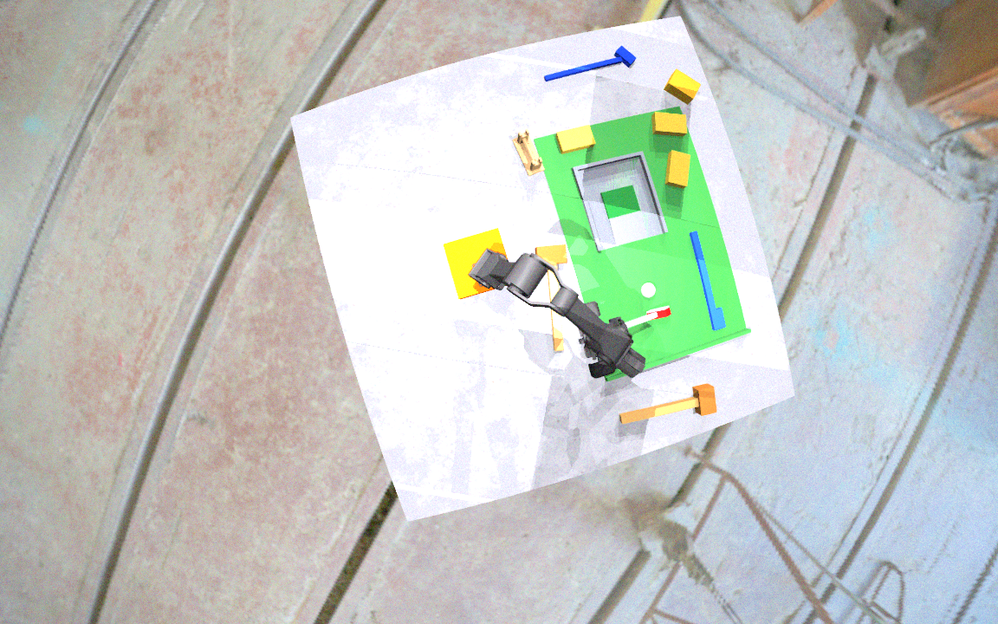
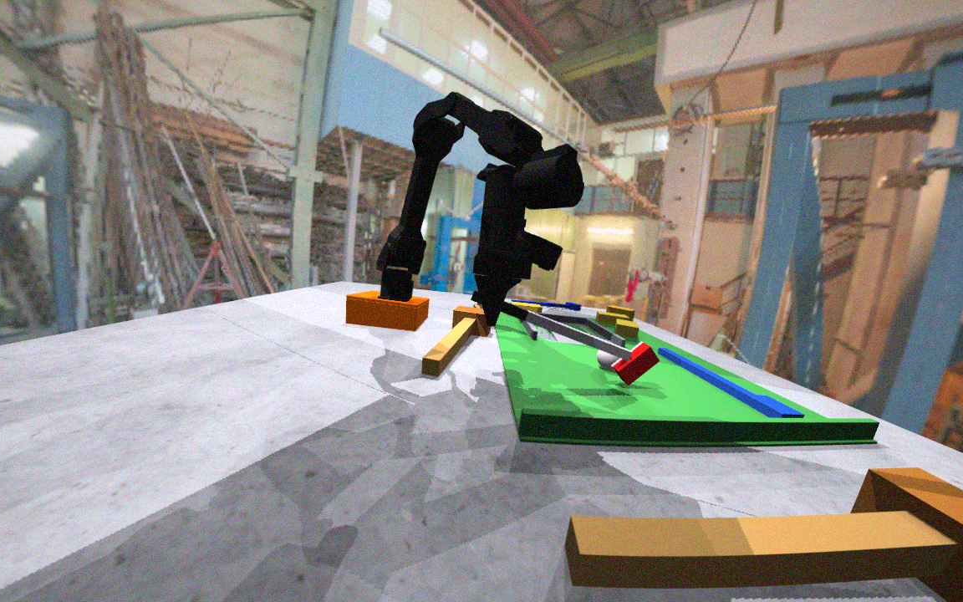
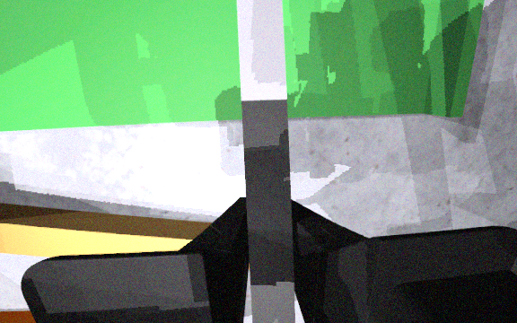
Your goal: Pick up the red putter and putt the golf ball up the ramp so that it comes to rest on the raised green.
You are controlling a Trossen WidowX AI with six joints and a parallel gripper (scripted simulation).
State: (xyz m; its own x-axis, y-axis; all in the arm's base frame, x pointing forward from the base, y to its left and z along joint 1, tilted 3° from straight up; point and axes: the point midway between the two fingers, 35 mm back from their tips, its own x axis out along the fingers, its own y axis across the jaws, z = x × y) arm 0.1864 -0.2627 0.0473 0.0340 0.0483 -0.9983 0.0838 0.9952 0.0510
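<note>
My gripper tip is now 12 cm short of the red putter and 1 cm to the left of it. Round my gripper tip: white golf ball 22 cm ahead, 5 cm to the left, 5 cm below; then blue putter 74 cm to the left, 34 cm ahead, 6 cm below; then green mat 29 cm ahead, 19 cm to the left, 8 cm below.
</note>
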